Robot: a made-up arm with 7 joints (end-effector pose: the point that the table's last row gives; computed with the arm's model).
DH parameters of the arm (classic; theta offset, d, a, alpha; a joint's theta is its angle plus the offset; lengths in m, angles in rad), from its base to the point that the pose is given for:
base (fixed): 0.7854 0 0.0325 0
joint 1: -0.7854 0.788 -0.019 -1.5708
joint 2: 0 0.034 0.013 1.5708
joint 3: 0 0.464 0.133 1.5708
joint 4: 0 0.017 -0.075 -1.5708
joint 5: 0 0.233 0.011 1.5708
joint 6: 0 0.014 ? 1.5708
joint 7: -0.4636 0 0.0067 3.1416
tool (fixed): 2.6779 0.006 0 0
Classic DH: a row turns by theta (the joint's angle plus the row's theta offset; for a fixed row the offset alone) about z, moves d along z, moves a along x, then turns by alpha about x.
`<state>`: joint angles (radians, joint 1 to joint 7).
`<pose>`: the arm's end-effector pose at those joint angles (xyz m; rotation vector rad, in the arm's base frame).
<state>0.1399 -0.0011 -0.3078 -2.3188 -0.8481 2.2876 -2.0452</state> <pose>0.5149 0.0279 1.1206 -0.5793 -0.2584 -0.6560</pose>
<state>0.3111 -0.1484 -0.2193 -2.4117 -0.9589 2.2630 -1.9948</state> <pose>0.4341 0.1450 1.1474 -0.5652 -0.4117 -0.3975</pose>
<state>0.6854 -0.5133 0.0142 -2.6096 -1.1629 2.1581 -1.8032</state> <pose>0.1618 0.2687 1.1786 -0.4690 -0.8588 0.0268</pose>
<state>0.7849 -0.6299 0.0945 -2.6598 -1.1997 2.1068 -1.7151</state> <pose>0.0801 0.2634 1.1778 -0.4068 -1.0131 0.0713</pose>
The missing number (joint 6, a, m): 0.178
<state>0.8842 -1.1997 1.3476 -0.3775 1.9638 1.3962 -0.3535</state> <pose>-0.6875 -0.4592 1.1435 -0.3422 0.2371 0.9179</pose>
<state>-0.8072 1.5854 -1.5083 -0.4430 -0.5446 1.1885 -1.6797</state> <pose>0.4003 -0.7402 0.8056 2.6192 -0.0527 1.5999</pose>
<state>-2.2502 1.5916 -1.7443 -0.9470 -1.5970 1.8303 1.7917</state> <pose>-0.7422 -0.3344 0.8050 2.0316 2.3540 0.3006</pose>
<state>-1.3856 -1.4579 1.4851 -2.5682 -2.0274 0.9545 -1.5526</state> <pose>0.4458 0.3210 0.9720 2.2613 1.0730 -0.1112</pose>
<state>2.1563 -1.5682 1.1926 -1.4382 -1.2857 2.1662 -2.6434</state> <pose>-0.0460 -0.7959 0.9212 -1.7892 2.2673 -0.2651</pose>
